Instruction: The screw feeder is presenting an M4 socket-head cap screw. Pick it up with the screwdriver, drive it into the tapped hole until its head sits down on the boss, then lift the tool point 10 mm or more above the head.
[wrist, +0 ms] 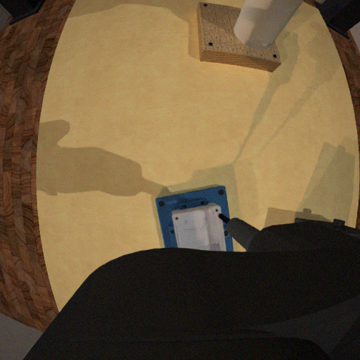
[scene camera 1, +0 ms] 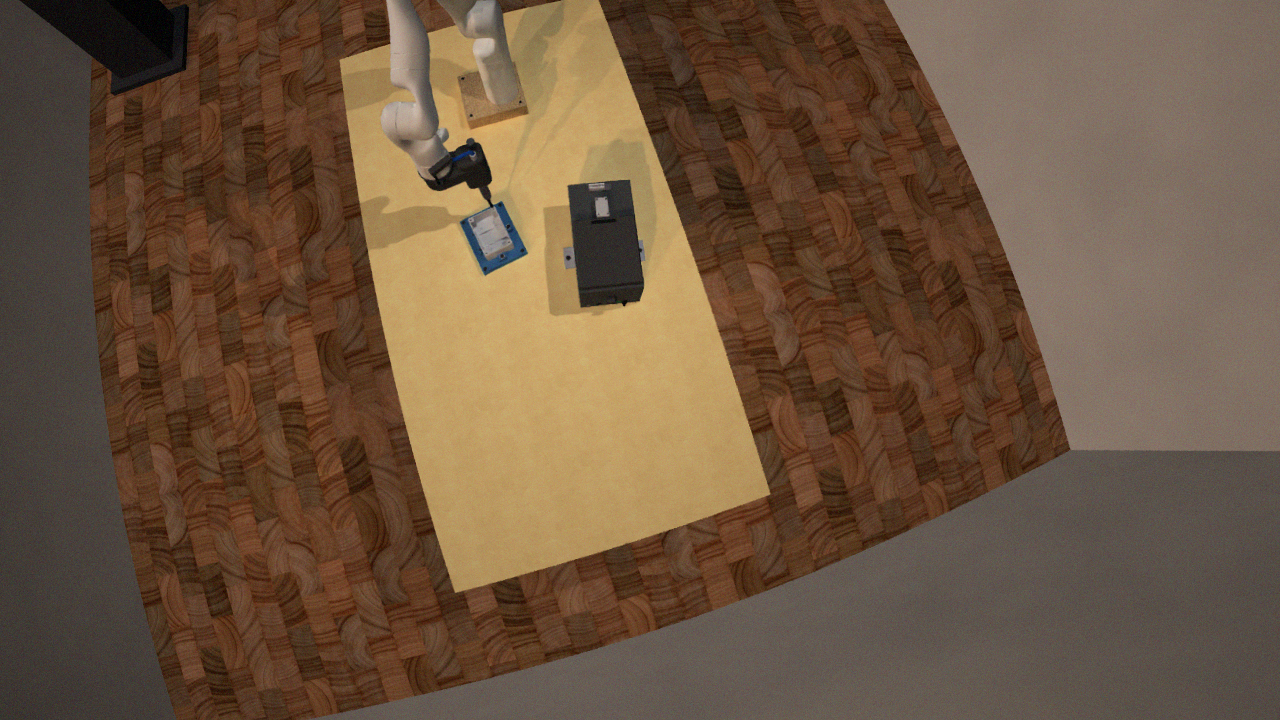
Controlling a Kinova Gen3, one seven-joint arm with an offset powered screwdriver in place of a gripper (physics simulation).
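Observation:
The screwdriver (scene camera 1: 490,204) (wrist: 221,216) points down at a corner of the pale housing (scene camera 1: 490,236) (wrist: 199,225). Its dark tip is at or just above that corner, beside a small dark corner hole (wrist: 217,210) in the wrist view. Whether it touches cannot be told. The housing lies on a blue plate (scene camera 1: 487,267) (wrist: 164,215). No screw can be made out at the tip; it is too small or hidden. The black screw feeder (scene camera 1: 608,259) stands to the right of the plate in the scene view, away from the tool. The tool's dark body hides the housing's near end in the wrist view.
The arm's base stands on a wooden block (scene camera 1: 494,111) (wrist: 235,56) behind the blue plate, on the yellow mat (scene camera 1: 572,429) (wrist: 110,100). The feeder has metal side tabs (scene camera 1: 569,257). A dark post (scene camera 1: 147,53) stands at the scene view's upper left.

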